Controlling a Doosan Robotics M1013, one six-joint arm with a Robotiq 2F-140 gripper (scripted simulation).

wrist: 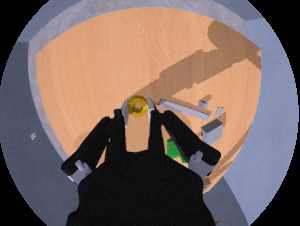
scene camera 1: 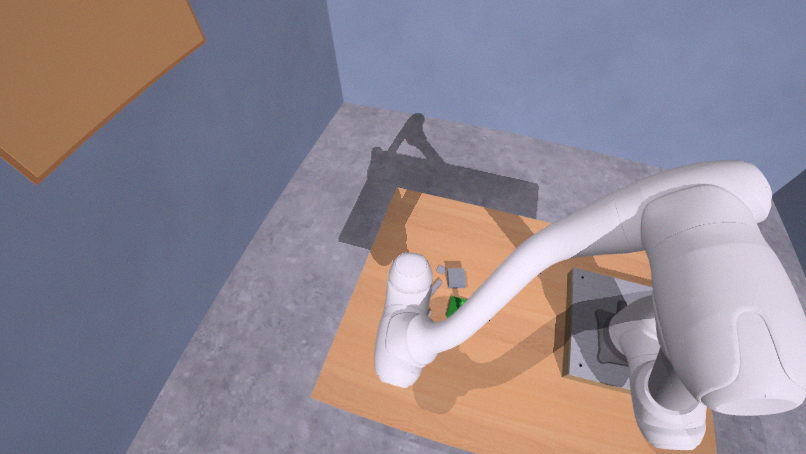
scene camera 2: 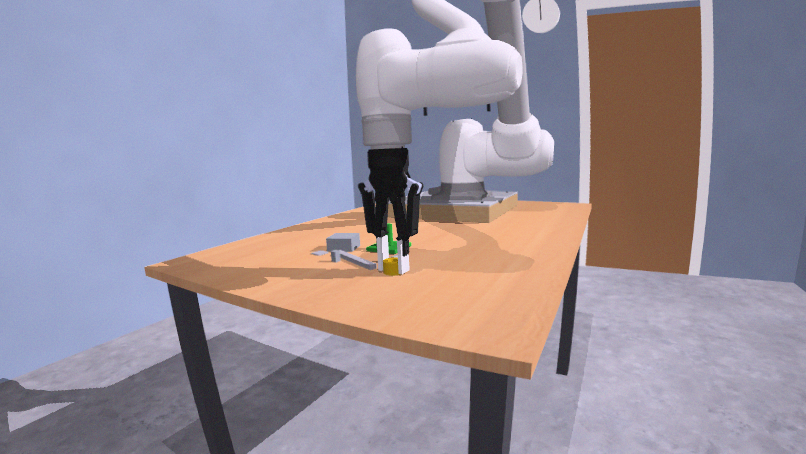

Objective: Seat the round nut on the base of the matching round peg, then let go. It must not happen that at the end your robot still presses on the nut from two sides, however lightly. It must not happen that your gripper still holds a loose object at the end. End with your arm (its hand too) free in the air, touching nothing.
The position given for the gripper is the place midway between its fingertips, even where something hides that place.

In view: the gripper (scene camera 2: 393,270).
The gripper shows as well in the wrist view (wrist: 137,104).
